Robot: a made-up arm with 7 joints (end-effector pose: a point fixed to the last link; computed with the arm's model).
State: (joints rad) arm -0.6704 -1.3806 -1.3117 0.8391 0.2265 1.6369 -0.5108
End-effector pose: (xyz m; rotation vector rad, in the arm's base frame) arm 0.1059 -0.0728 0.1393 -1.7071 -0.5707 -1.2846
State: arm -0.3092 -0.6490 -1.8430 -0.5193 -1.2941 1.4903 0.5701
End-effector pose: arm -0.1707 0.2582 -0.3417 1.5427 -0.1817 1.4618
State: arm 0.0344 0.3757 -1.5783 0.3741 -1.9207 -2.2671 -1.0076
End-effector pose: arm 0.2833 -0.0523 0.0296 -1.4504 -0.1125 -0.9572
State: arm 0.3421 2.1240 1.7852 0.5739 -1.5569 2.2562 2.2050
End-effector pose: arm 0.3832 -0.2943 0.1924 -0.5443 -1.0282 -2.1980
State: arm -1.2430 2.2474 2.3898 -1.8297 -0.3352 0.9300 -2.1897
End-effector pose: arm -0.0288 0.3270 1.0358 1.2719 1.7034 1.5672
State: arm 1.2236 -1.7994 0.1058 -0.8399 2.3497 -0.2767 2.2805
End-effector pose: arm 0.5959 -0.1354 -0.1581 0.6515 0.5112 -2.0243
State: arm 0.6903 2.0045 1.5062 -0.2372 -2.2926 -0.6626 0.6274
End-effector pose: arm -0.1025 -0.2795 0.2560 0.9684 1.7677 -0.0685
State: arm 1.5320 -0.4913 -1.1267 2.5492 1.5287 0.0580 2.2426
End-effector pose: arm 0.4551 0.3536 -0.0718 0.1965 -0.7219 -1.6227
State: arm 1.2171 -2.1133 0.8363 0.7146 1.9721 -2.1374 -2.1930
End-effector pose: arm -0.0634 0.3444 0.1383 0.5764 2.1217 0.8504
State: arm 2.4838 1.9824 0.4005 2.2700 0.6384 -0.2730 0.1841
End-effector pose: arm -0.0650 0.0240 0.4025 -1.7314 -0.5420 -0.8650
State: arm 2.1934 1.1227 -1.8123 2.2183 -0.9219 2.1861 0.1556
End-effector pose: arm -0.1588 0.1260 0.1262 1.1602 0.3307 2.5405
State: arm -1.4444 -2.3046 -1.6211 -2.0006 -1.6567 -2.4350 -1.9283
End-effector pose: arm -0.4945 0.0959 -0.3249 -2.0226 2.2401 -0.4034
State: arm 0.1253 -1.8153 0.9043 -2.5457 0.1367 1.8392 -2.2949
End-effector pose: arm 0.6835 0.1431 -0.7577 -1.4505 -0.9360 0.4623
